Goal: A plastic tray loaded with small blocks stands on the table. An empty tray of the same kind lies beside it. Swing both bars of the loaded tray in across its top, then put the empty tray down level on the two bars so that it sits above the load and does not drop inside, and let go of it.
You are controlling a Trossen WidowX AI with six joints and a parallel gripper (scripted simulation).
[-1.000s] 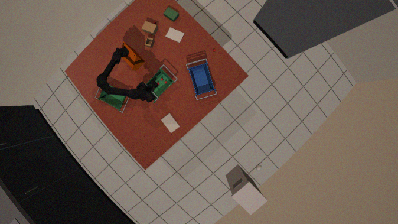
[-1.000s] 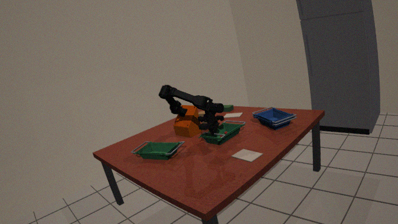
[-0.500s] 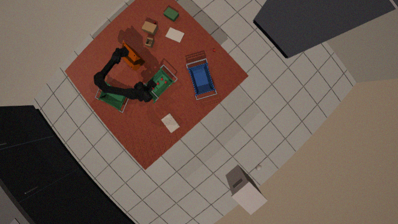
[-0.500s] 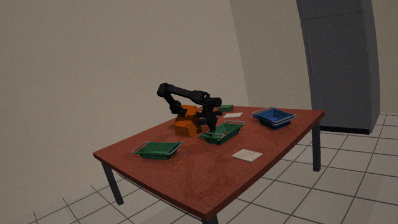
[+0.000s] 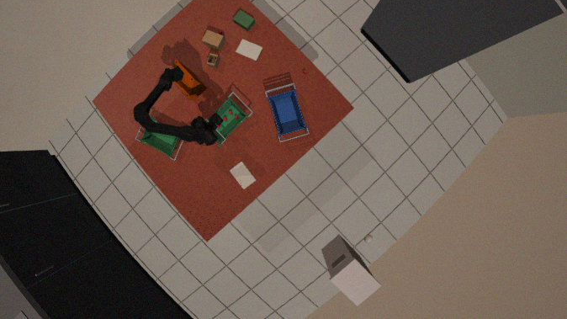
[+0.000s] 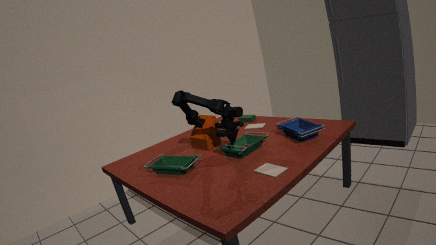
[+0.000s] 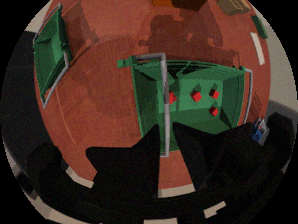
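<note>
Now: the green tray 210 mm behind my gripper tip, 310 mm to the right of it and 40 mm below it. Also, from my gripper tip: tan box: 470 mm behind, 350 mm to the left, 60 mm below; green block: 460 mm behind, 580 mm to the left, 70 mm below.
</note>
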